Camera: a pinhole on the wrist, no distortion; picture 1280 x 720 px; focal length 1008.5 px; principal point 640.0 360.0 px. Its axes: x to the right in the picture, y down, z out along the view. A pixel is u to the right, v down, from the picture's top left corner.
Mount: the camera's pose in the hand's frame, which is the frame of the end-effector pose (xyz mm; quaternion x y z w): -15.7 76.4 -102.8 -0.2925 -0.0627 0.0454 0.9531
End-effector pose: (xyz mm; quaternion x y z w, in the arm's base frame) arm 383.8 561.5 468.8 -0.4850 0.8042 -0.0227 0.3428
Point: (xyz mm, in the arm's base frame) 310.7 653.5 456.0
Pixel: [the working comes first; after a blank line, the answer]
In the camera's frame: -15.7 -26.6 102.8

486 99
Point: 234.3 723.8 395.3
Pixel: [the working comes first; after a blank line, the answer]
In the camera's frame: -0.3 57.6 187.2

639 670
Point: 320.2 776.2 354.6
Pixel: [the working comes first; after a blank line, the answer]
In the camera's frame: -39.1 -13.1 259.9

488 309
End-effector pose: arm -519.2 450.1 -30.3 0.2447 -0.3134 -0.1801 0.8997
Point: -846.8 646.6 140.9
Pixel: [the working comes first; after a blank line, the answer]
In the camera's frame: -186.4 -94.9 405.6

177 124
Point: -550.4 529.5 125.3
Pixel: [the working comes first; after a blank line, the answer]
In the camera's frame: 55.9 -59.1 201.0

920 64
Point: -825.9 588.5 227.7
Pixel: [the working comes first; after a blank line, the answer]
In the camera's frame: -96.4 -132.1 448.8

423 63
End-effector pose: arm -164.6 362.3 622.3 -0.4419 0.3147 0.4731 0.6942
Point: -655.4 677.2 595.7
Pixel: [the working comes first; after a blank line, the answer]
In the camera's frame: 72.8 157.0 549.6

774 648
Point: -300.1 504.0 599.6
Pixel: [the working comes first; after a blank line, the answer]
In the camera's frame: 70.6 -59.7 219.1

965 85
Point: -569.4 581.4 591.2
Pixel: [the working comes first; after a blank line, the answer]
In the camera's frame: 51.1 128.5 425.9

761 664
